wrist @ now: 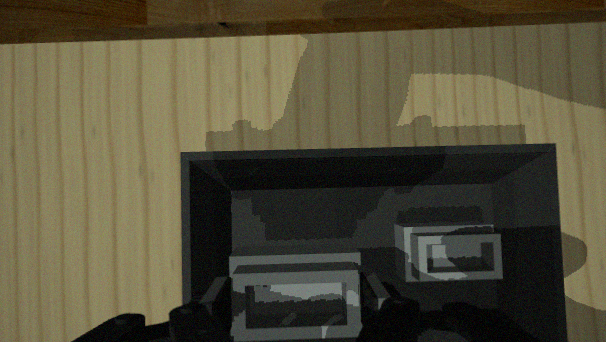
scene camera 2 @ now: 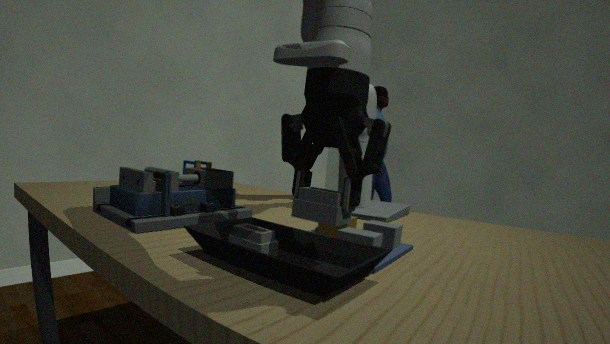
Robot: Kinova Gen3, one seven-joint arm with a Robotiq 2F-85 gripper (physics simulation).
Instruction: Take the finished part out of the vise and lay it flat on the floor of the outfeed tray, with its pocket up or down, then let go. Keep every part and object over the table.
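Frame: origin at the arm's base, x ahead, y down, z left, level; millimetres.
Seen in the pictures: gripper, between the fingertips: [wrist: 296,294] [scene camera 2: 323,206].
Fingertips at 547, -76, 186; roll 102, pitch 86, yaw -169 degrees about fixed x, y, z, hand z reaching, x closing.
Note:
A point is followed by its place in that frame, as x, y, z.
My gripper [scene camera 2: 327,194] @[547, -76, 186] [wrist: 296,294] @[547, -76, 186] is shut on the finished part, a grey block [scene camera 2: 317,206] @[568, -79, 188] [wrist: 295,276] @[561, -96, 185]. The part hangs about level, its rectangular pocket facing up towards the wrist camera. It is above the black outfeed tray [scene camera 2: 280,265] @[616, -17, 177] [wrist: 210,225] @[578, -11, 239]: in the wrist view it overlaps the tray's inside, and in the scene view it shows above the far wall. The exact gap to the tray floor cannot be told. The vise [scene camera 2: 135,200] @[587, -31, -151] stands at the left in the scene view, away from the gripper.
A smaller grey part [scene camera 2: 252,239] @[558, -18, 93] [wrist: 450,278] @[531, -29, 91] sits in the tray with its pocket up, to the right of the held part in the wrist view. Behind the tray are a yellow block [scene camera 2: 336,229] @[348, -5, 114] and grey blocks [scene camera 2: 384,233] @[355, -14, 206] by a blue plate [scene camera 2: 395,257] @[395, 12, 242]. A person [scene camera 2: 382,182] stands behind the table.

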